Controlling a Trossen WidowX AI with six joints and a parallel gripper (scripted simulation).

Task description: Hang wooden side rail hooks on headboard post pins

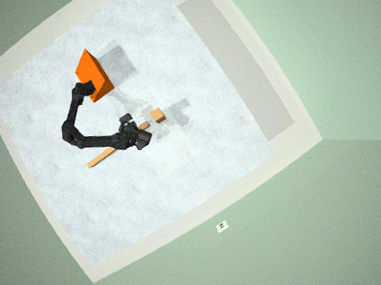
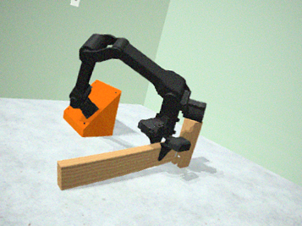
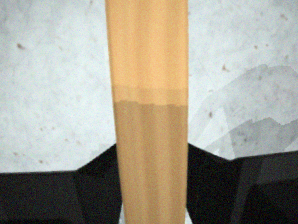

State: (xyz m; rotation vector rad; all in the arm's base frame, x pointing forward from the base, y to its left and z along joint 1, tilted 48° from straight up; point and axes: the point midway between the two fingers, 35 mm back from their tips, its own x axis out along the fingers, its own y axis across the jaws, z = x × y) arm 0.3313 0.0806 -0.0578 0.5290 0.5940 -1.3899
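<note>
Now: the headboard post 140 mm to the left of my gripper tip, 40 mm above it and 10 mm behind it.
</note>
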